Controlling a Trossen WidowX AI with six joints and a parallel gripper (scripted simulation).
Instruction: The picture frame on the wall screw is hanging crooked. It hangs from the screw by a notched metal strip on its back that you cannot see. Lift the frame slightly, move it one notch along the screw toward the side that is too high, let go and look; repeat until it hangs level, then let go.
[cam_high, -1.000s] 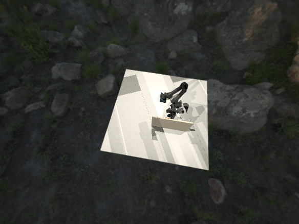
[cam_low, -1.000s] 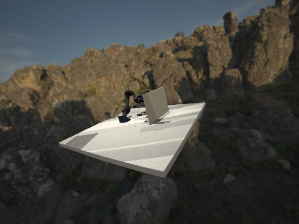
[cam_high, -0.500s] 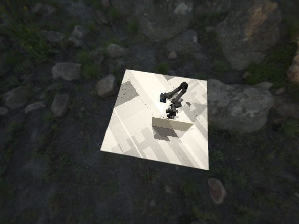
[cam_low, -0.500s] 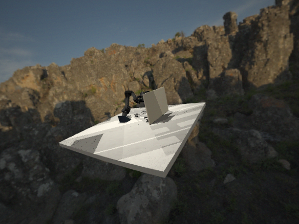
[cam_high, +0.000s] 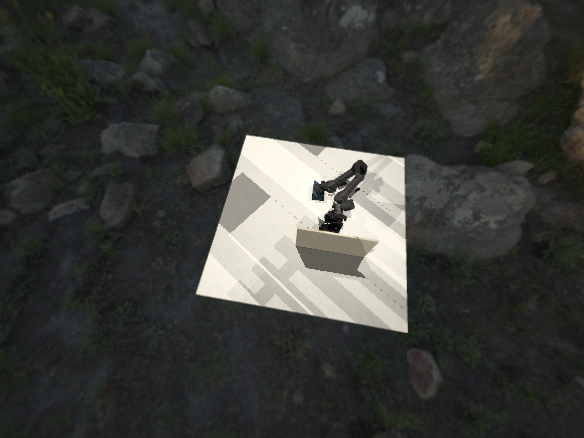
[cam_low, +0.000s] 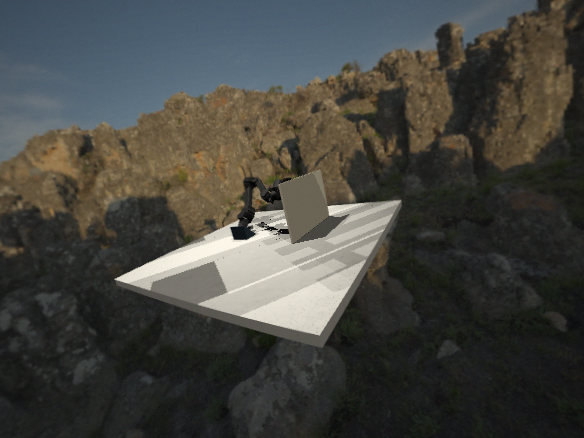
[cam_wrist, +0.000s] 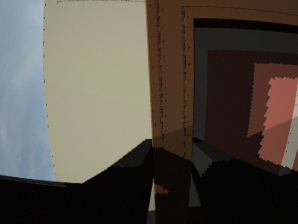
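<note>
Right now the brown wooden picture frame is 1 cm ahead of my gripper tip, 1 cm to the right of it and 5 cm below it. The rest, counted from my gripper tip: wall panel (2 cm ahead, 6 cm below).
</note>
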